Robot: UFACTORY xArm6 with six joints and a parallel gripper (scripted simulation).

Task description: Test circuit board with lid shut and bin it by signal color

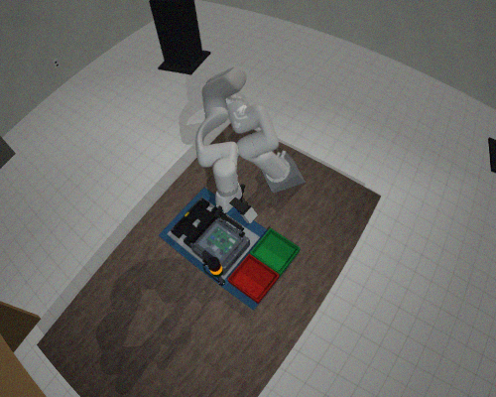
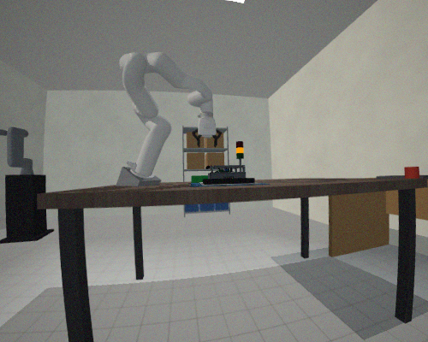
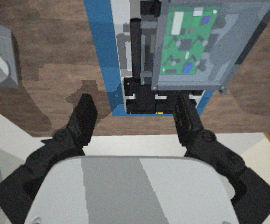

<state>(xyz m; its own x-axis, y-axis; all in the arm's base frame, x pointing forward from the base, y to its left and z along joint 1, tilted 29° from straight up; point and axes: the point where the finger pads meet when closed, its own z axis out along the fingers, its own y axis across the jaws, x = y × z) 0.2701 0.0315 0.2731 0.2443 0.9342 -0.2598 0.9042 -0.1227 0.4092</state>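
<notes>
My hand is 4 cm short of the black latch block, 5 cm to the right of it and 13 cm above it. The rest, counted from my hand: tester lid 8 cm ahead, 2 cm to the right, 13 cm below; tester plate 9 cm ahead, 2 cm to the right, 15 cm below; green circuit board 8 cm ahead, 2 cm to the right, 15 cm below.
</notes>
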